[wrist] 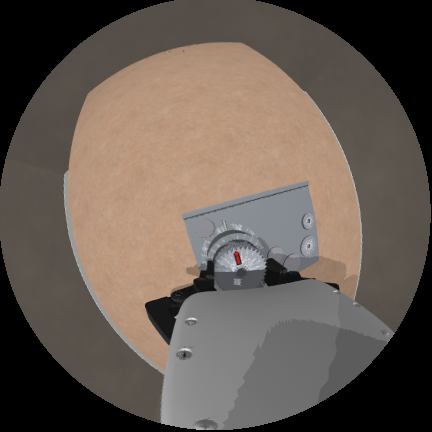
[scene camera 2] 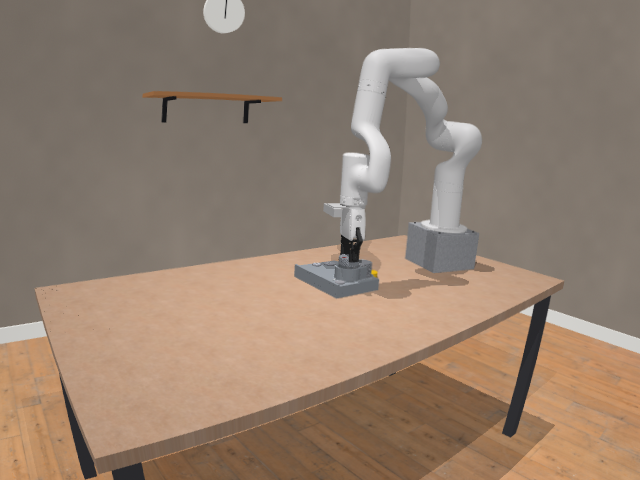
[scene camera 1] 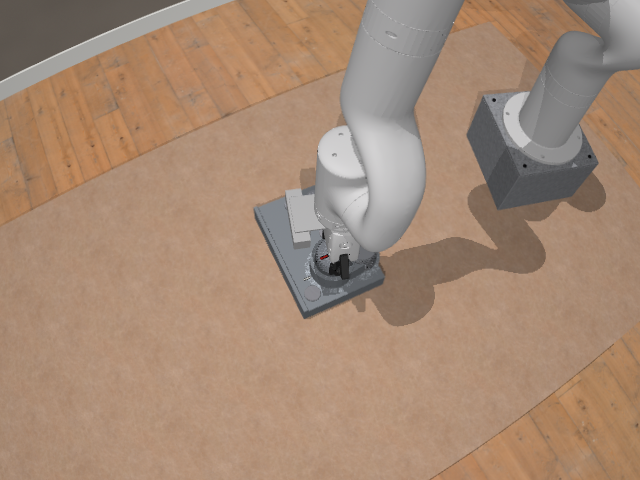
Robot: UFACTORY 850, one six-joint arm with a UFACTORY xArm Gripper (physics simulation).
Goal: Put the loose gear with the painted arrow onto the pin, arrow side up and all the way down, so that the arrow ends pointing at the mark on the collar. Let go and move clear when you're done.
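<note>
The loose gear (scene camera 1: 324, 256) (scene camera 2: 343, 261) (wrist: 252, 264) is grey and toothed, arrow side up. Its red arrow (wrist: 237, 258) points up and slightly left in the wrist view, roughly toward the pale mark (wrist: 224, 224) beyond the collar; exact alignment is unclear. My gripper (scene camera 1: 338, 268) (scene camera 2: 349, 259) (wrist: 239, 271) is shut on the gear, with a black finger on each side. The gear is over the round collar (scene camera 1: 323, 277) (scene camera 2: 343, 272) (wrist: 235, 234) and looks low, near its top. The pin is hidden beneath the gear, so how far down the gear sits cannot be told.
The collar stands on a grey base plate (scene camera 1: 276, 227) (scene camera 2: 315, 276) (wrist: 270, 215), which also bears two small gears (wrist: 308, 221) (wrist: 308, 246) and flat discs (wrist: 204, 228) (wrist: 292, 260). A yellow part (scene camera 2: 374, 273) shows beside the collar. The robot's base block (scene camera 1: 496, 170) (scene camera 2: 444, 250) stands farther off.
</note>
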